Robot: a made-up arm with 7 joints. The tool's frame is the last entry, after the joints.
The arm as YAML. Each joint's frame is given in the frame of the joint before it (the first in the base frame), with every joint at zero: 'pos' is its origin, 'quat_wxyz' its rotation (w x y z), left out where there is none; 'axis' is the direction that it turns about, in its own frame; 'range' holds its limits. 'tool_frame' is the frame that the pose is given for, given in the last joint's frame.
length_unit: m
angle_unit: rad
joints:
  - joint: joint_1
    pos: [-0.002, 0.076, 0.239]
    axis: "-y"
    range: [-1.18, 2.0]
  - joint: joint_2
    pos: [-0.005, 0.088, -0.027]
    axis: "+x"
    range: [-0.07, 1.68]
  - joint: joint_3
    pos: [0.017, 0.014, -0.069]
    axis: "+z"
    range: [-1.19, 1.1]
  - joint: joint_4
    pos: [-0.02, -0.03, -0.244]
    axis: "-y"
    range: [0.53, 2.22]
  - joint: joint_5
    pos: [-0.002, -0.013, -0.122]
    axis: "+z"
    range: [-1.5, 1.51]
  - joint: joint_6
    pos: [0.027, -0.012, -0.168]
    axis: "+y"
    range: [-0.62, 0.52]
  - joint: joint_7
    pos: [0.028, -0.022, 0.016]
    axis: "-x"
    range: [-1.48, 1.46]
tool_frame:
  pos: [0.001, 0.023, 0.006]
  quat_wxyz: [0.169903, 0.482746, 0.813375, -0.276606]
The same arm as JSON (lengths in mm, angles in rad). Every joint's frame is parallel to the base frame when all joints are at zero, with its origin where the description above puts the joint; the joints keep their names.
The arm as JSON. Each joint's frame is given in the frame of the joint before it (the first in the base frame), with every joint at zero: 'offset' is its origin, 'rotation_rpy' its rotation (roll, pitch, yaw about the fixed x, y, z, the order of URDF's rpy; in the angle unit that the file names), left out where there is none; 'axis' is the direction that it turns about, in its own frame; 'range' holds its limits. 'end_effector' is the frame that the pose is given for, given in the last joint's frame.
{"length_unit": "mm", "angle_unit": "rad", "chain": [{"id": "joint_1", "offset": [-2.0, 76.0, 239.0], "axis": "-y", "range": [-1.18, 2.0]}, {"id": "joint_2", "offset": [-5.0, 88.0, -27.0], "axis": "+x", "range": [-0.07, 1.68]}, {"id": "joint_3", "offset": [17.0, 14.0, -69.0], "axis": "+z", "range": [-1.19, 1.1]}, {"id": "joint_4", "offset": [-20.0, -30.0, -244.0], "axis": "-y", "range": [0.53, 2.22]}, {"id": "joint_5", "offset": [-2.0, -13.0, -122.0], "axis": "+z", "range": [-1.5, 1.51]}, {"id": "joint_6", "offset": [27.0, -12.0, -168.0], "axis": "+y", "range": [-0.62, 0.52]}, {"id": "joint_7", "offset": [28.0, -22.0, 16.0], "axis": "-x", "range": [-1.48, 1.46]}], "end_effector": {"offset": [1.0, 23.0, 6.0], "rotation_rpy": [-2.794, 0.5745, 2.174]}}
